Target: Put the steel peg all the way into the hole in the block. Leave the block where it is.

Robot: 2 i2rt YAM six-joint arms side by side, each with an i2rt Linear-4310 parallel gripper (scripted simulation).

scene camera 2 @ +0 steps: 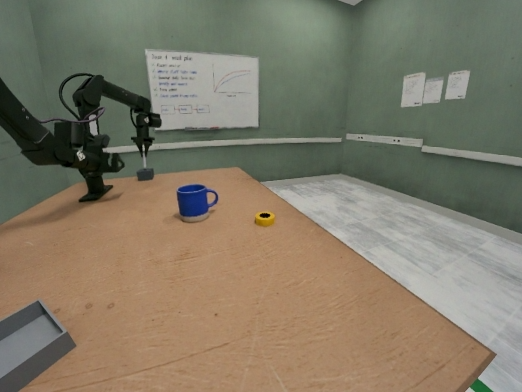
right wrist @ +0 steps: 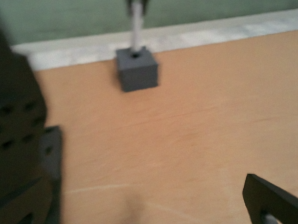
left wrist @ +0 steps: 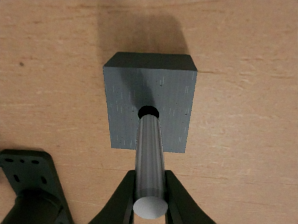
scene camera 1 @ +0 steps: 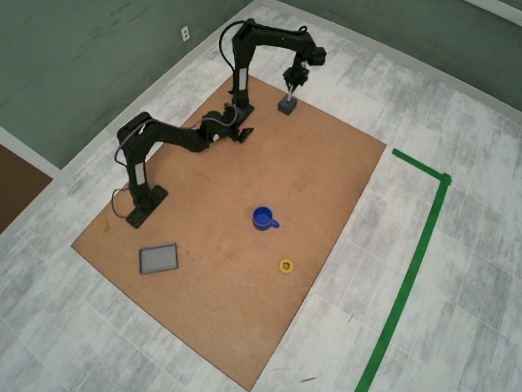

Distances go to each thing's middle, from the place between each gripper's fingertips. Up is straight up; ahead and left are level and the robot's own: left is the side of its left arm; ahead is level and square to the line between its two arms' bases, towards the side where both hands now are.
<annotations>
I see the steel peg (left wrist: 150, 191) 30 mm below my left hand. The rest, counted from my left hand: dark grey block (left wrist: 136, 84) (10 mm behind, 80 mm below); blue mug (scene camera 2: 193, 206) (270 mm ahead, 560 mm to the right, 80 mm below); grey tray (scene camera 1: 154, 259) (40 mm ahead, 930 mm to the right, 110 mm below).
The steel peg is 50 mm ahead of my right hand (scene camera 2: 111, 166), 280 mm to the left of it and 30 mm below it. From my right hand the other things lie so: dark grey block 40 mm ahead, 280 mm to the left, 90 mm below; then blue mug 320 mm ahead, 280 mm to the right, 80 mm below; then grey tray 90 mm ahead, 650 mm to the right, 110 mm below.
</annotations>
